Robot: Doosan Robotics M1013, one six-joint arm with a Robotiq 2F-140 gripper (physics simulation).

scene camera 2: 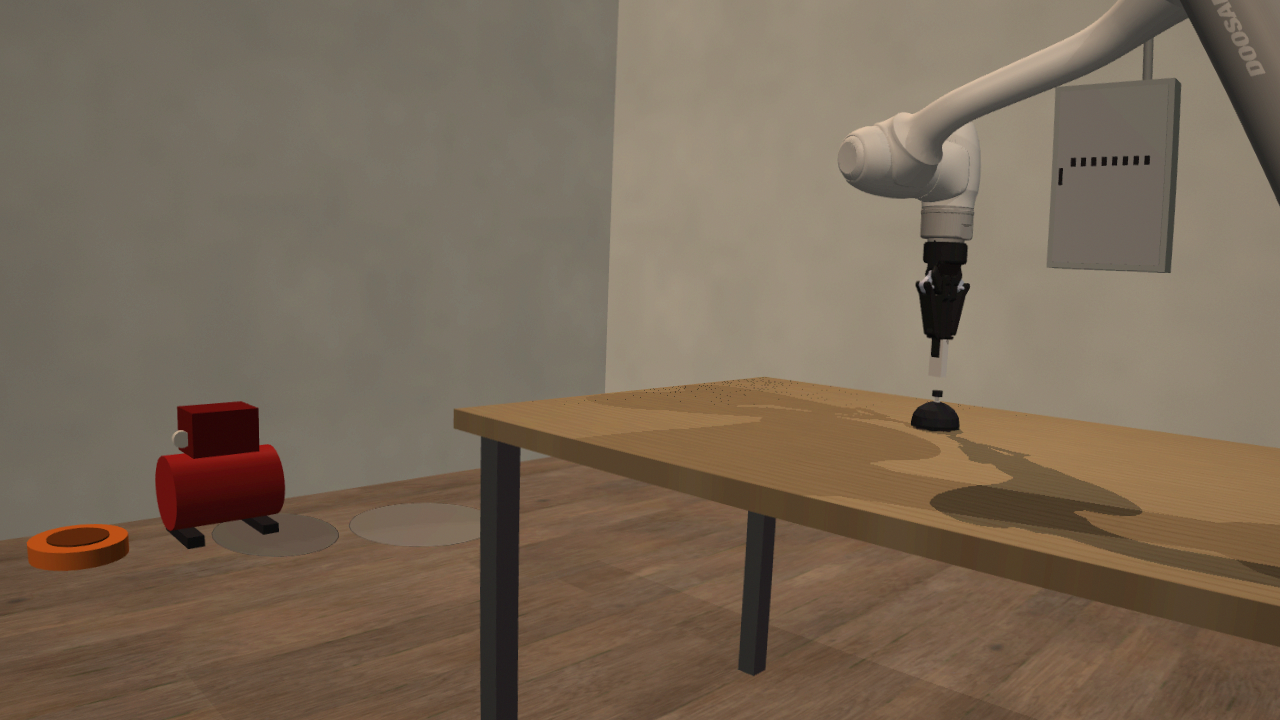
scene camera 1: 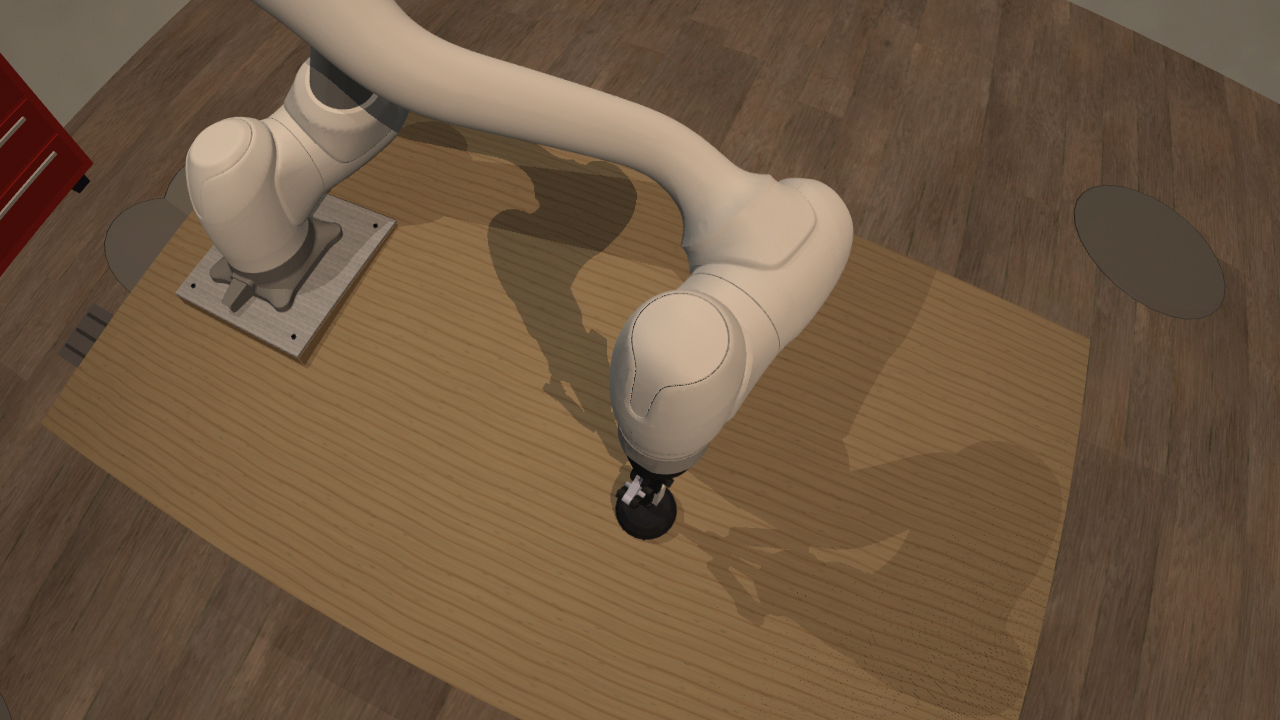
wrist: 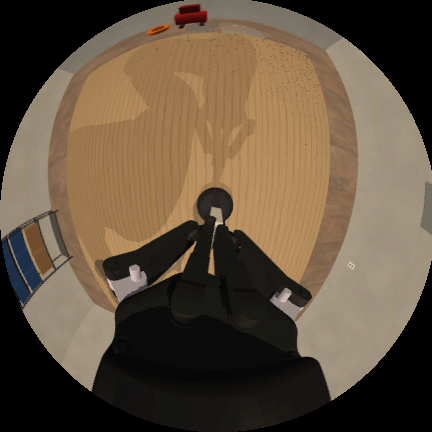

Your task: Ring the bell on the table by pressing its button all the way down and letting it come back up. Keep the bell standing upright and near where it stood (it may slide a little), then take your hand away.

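Where they show: gripper, fingertip midpoint: (scene camera 2: 937, 376) (scene camera 1: 651, 495) (wrist: 214, 214); arm's base, link origin: (scene camera 1: 276, 255).
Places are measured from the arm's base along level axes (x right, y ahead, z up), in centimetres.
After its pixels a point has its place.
Observation:
The bell (scene camera 1: 646, 519) @[z 1.7, x 15.5, y 74.2 cm] (scene camera 2: 935, 418) @[z -0.2, x 9.9, y 71.9 cm] (wrist: 214, 198) @[z 1.6, x 13.5, y 75.6 cm] is a black dome standing upright on the wooden table (scene camera 1: 384, 465) @[z -2.4, x 22.9, y 36.2 cm] (scene camera 2: 1056, 438) @[z -2.4, x 21.4, y 54.3 cm] (wrist: 285, 165) @[z -2.4, x 30.8, y 83.6 cm]. Its small dark button (scene camera 2: 937, 393) @[z 3.8, x 12.7, y 73.1 cm] stands up on a thin light stem above the dome in scene camera 2. My gripper (scene camera 2: 937, 365) @[z 6.7, x 13.4, y 73.7 cm] (wrist: 214, 214) @[z 6.7, x 13.4, y 73.7 cm] is shut and empty and points straight down over the bell. In scene camera 2 a small gap shows between the light fingertips and the button. In the wrist view the fingertips cover the middle of the dome and hide the button. In scene camera 1 the gripper partly covers the bell.
The arm's base plate (scene camera 1: 344, 291) @[z -0.3, x 1.1, y 15.8 cm] is on the table's far left in scene camera 1. A red compressor (scene camera 2: 220, 483) (wrist: 190, 17) and an orange ring (scene camera 2: 44, 550) (wrist: 158, 30) are on the floor beyond the table. A grey cabinet (scene camera 2: 1109, 214) hangs on the wall.

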